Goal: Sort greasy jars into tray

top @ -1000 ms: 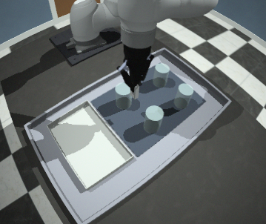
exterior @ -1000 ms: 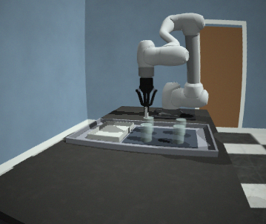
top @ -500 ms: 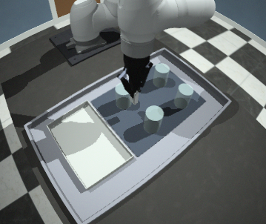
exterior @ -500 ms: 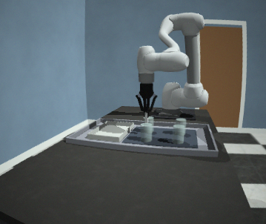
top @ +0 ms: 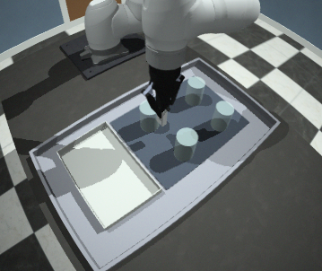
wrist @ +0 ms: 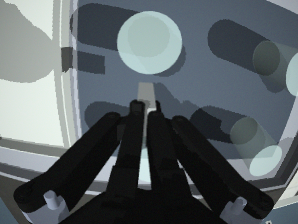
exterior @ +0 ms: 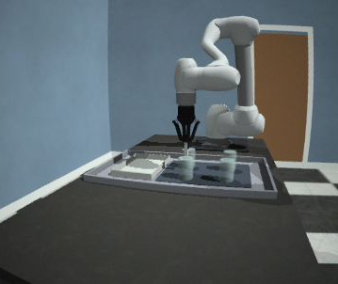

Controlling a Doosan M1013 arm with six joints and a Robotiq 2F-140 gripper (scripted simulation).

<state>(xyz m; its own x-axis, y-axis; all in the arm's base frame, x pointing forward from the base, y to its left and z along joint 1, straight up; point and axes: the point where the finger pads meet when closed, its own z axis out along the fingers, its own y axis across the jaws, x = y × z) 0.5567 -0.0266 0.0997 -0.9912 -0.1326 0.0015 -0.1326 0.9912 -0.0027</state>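
My gripper is now 20 mm short of the steel table top and 110 mm above it. From my hand the other things lie so: tray 30 mm ahead, 220 mm to the right, 100 mm below; then drying mat 10 mm behind, 100 mm to the left, 110 mm below.
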